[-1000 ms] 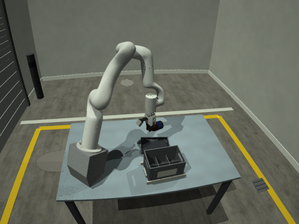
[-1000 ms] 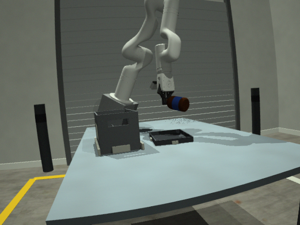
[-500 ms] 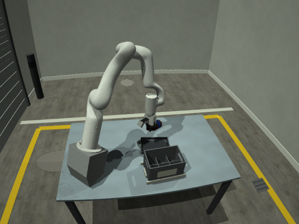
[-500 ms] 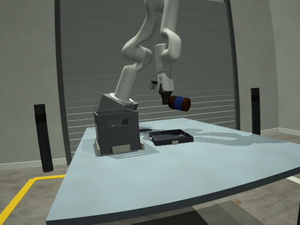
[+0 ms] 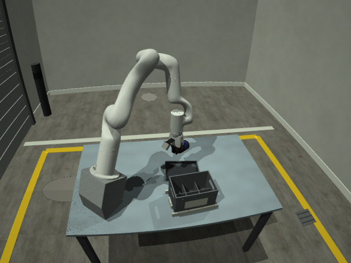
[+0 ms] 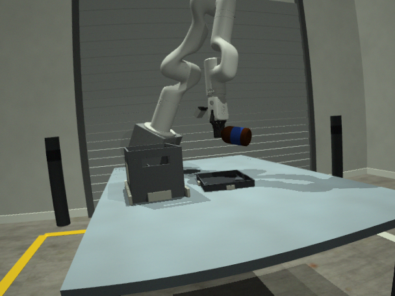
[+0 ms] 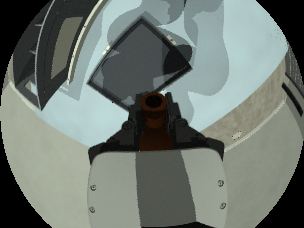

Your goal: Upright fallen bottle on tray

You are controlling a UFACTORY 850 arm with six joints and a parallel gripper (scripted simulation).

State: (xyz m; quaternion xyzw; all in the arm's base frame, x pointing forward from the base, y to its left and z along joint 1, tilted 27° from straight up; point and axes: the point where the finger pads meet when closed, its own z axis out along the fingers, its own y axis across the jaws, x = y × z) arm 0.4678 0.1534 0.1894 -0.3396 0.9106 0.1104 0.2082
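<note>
The bottle lies 40 mm ahead of my hand, 40 mm to the left of it and 10 mm below it. The rest, counted from my hand: crate: 70 mm ahead, 300 mm to the right, 120 mm below; then tray: 60 mm ahead, 20 mm to the right, 190 mm below.
</note>
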